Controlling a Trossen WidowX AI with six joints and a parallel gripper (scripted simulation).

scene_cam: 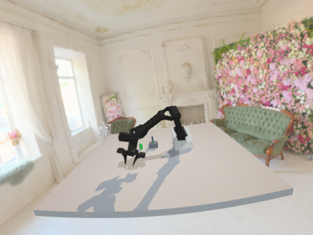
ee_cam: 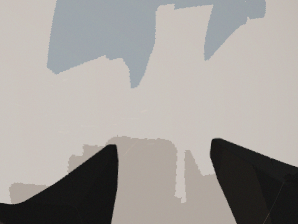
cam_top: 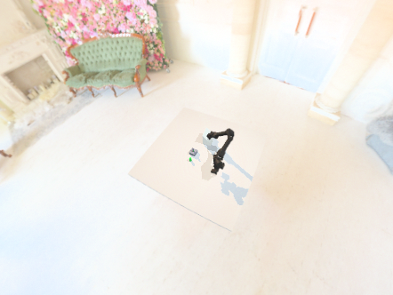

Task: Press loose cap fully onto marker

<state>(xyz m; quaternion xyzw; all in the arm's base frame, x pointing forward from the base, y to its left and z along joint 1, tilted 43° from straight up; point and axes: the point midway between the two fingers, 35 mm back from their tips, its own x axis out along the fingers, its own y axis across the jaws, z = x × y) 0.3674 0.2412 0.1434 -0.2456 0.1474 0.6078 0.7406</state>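
My gripper tip is 35 cm to the left of the green marker cap, 3 cm past it and 1 cm above it.
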